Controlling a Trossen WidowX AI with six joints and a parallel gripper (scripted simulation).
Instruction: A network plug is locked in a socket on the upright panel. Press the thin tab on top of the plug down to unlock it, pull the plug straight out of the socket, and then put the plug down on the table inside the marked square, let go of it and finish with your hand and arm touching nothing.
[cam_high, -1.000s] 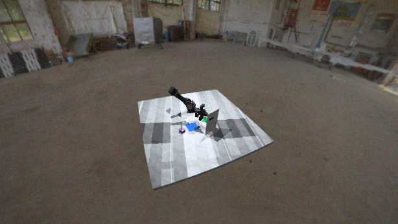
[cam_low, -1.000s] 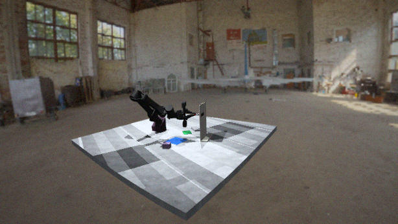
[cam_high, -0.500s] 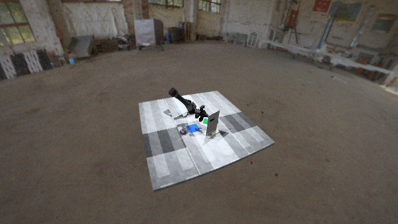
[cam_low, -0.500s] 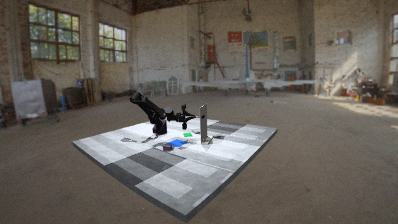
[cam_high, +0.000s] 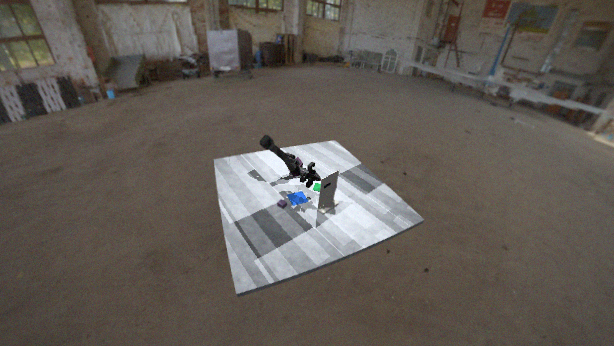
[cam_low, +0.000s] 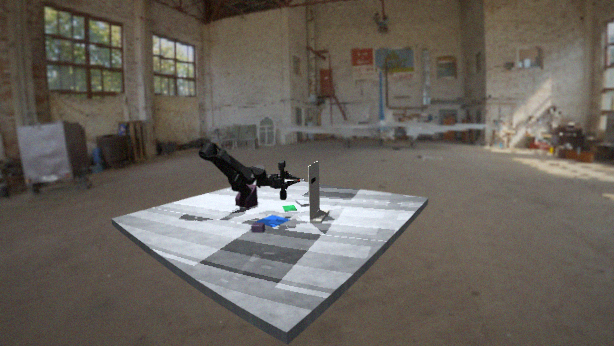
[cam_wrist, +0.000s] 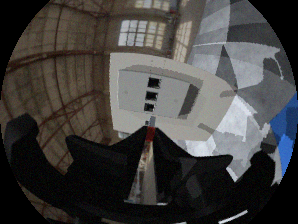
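My gripper tip is 6 cm past the blue flat patch, 14 cm to the left of it and 18 cm above it. The rest, counted from my gripper tip: small green patch: 14 cm behind, 6 cm to the left, 18 cm below; then small dark purple block: 2 cm behind, 26 cm to the right, 17 cm below; then grey upright panel: 7 cm ahead, 2 cm to the left, 6 cm below.
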